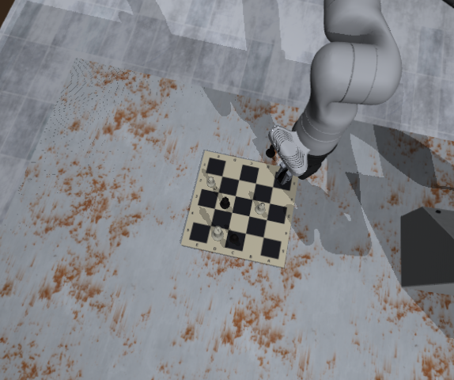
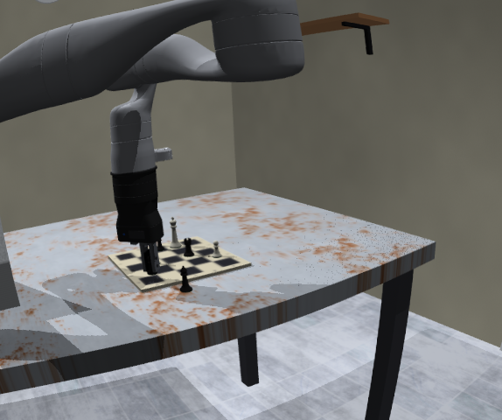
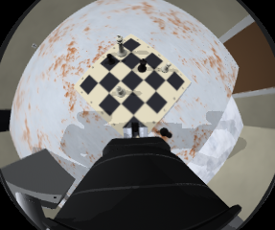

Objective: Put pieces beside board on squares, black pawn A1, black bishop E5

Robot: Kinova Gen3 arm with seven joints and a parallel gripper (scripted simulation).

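Right now the black bishop is 4 cm ahead of my hand, 6 cm to the right of it and 2 cm below it. The rest, counted from my hand: white pawn (15 cm ahead, 6 cm to the left, 2 cm below); then chessboard (6 cm ahead, 8 cm to the left, 4 cm below); then white bishop (3 cm ahead, 8 cm to the left, 1 cm below).
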